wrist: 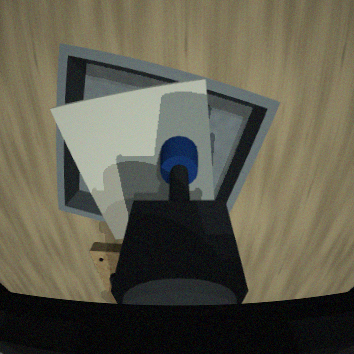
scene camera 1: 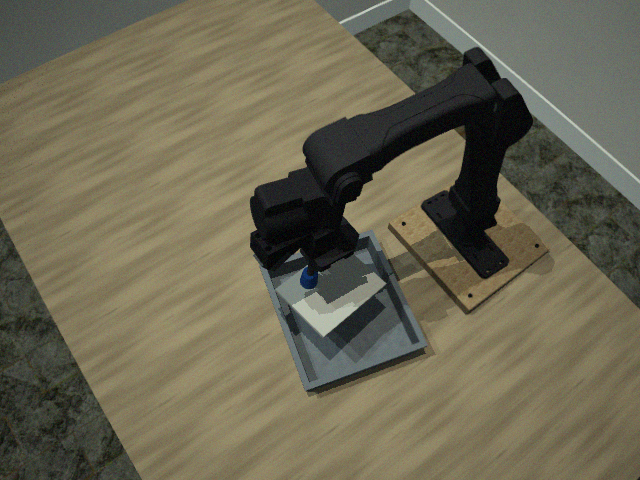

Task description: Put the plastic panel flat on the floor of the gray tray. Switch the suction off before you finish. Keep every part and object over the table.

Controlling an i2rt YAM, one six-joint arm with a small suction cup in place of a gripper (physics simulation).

plastic panel: wrist; scene camera 1
gray tray: wrist; scene camera 1
same spot on gray tray: [wrist: 239, 119] = [scene camera 1: 282, 280]
same spot on plastic panel: [wrist: 115, 139] = [scene camera 1: 320, 306]
